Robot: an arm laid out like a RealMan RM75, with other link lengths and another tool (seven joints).
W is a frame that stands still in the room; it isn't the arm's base.
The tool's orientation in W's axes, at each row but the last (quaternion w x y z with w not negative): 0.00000, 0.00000, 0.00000, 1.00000; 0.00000, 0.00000, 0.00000, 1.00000; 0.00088, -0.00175, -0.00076, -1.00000; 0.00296, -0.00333, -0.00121, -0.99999; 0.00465, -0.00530, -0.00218, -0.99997; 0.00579, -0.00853, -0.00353, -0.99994; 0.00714, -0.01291, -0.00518, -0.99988; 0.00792, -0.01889, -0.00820, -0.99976; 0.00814, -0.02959, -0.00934, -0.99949; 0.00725, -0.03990, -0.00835, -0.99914; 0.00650, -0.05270, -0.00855, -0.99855; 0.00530, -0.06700, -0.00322, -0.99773; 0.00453, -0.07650, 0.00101, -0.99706
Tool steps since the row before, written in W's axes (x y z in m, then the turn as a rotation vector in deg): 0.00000, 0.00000, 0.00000, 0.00, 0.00, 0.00; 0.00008, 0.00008, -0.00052, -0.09, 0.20, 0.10; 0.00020, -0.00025, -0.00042, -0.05, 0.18, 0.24; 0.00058, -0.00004, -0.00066, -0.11, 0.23, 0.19; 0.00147, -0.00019, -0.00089, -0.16, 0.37, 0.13; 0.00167, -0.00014, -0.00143, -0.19, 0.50, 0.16; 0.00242, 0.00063, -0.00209, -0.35, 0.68, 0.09; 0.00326, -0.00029, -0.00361, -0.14, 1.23, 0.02; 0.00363, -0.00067, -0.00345, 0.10, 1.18, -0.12; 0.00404, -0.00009, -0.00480, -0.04, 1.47, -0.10; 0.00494, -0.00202, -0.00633, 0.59, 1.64, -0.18; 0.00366, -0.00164, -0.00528, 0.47, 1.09, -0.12; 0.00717, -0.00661, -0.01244, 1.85, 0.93, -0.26
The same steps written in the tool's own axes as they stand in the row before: 0.00000, 0.00000, 0.00000, 0.00, 0.00, 0.00; -0.00008, -0.00008, -0.00052, 0.09, -0.20, 0.10; -0.00020, 0.00025, -0.00042, 0.05, -0.18, 0.24; -0.00058, 0.00004, -0.00066, 0.11, -0.23, 0.19; -0.00148, 0.00020, -0.00088, 0.16, -0.37, 0.13; -0.00169, 0.00015, -0.00140, 0.19, -0.50, 0.16; -0.00248, -0.00062, -0.00202, 0.34, -0.68, 0.09; -0.00339, 0.00028, -0.00349, 0.12, -1.23, 0.04; -0.00382, 0.00067, -0.00324, -0.13, -1.18, -0.09; -0.00441, 0.00007, -0.00446, 0.01, -1.47, -0.08; -0.00555, 0.00198, -0.00581, -0.63, -1.63, -0.09; -0.00432, 0.00165, -0.00475, -0.49, -1.09, -0.05; -0.00892, 0.00671, -0.01119, -1.88, -0.91, 0.02
